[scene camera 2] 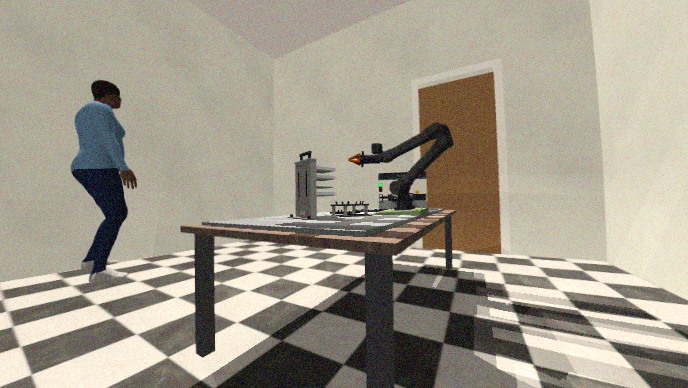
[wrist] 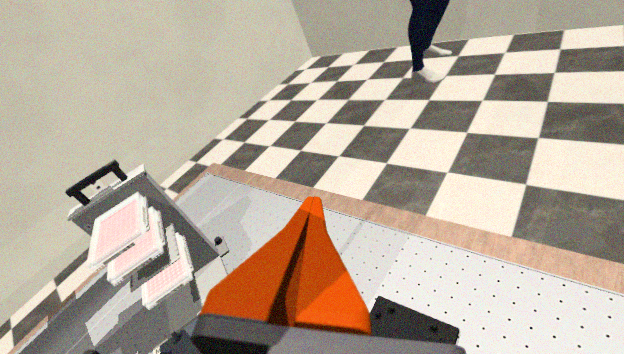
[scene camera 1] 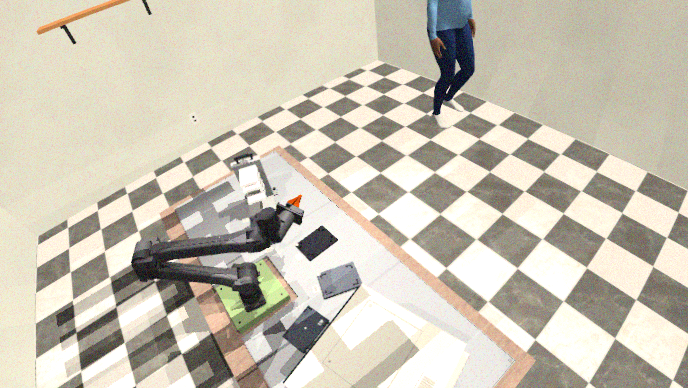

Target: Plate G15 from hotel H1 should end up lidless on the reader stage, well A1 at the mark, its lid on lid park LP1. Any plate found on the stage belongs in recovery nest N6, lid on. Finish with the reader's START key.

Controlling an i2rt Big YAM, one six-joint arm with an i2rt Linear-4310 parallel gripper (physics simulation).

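Places are measured from the arm's base along level axes (x ahead, y left, z up), in centimetres.
Pixels of known places: gripper, between the fingertips: [scene camera 2: 348,159] [wrist: 314,205] [scene camera 1: 301,195]; arm's base, origin of its link: [scene camera 2: 404,209] [scene camera 1: 252,297].
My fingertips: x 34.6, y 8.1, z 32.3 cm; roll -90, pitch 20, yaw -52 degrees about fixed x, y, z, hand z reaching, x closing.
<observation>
For each thing: its top centre in the pictures, then the offset to it from my fingertips. "spot": a spot on its surface instead.
- upper plate, centre of its top: [wrist: 114,224] [scene camera 1: 247,175] dx -13.1, dy +40.2, dz -11.1 cm
- middle plate, centre of its top: [wrist: 131,239] [scene camera 1: 250,180] dx -13.1, dy +40.2, dz -14.9 cm
- lower plate, centre of its top: [wrist: 161,265] [scene camera 1: 255,191] dx -13.1, dy +40.2, dz -22.6 cm
- large beige reader, centre of its top: [scene camera 1: 375,365] [scene camera 2: 402,174] dx -9.4, dy -63.3, dz -5.2 cm
- black pad, a spot on its surface: [wrist: 420,322] spot: dx +7.6, dy +2.8, dz -33.6 cm
- grey pad, a spot on its surface: [scene camera 1: 339,280] spot: dx -0.2, dy -20.6, dz -33.4 cm
- dark panel, centre of its top: [scene camera 1: 313,333] dx -19.6, dy -38.7, dz -23.7 cm
My gripper [scene camera 1: 298,200] [scene camera 2: 351,159] [wrist: 314,205] has orange fingers pressed together, shut and empty. It hangs high above the table, to the right of the plate hotel in scene camera 1. The grey hotel [scene camera 2: 306,187] [wrist: 192,225] stands at the far end, a black handle on top. In the wrist view an upper plate [wrist: 120,227], a middle plate [wrist: 140,252] and a lower plate [wrist: 170,280] lie in it, pale pink with white rims; their labels cannot be read. The large beige reader [scene camera 1: 375,350] stands at the near end. Its stage and keys cannot be made out clearly.
A black pad [scene camera 1: 317,243] [wrist: 420,322], a grey pad [scene camera 1: 339,280] and a dark panel [scene camera 1: 305,330] lie between hotel and reader; which is LP1 or N6 cannot be told. The arm stands on a green base [scene camera 1: 272,285]. A person [scene camera 1: 452,50] [scene camera 2: 100,165] stands beyond the table.
</observation>
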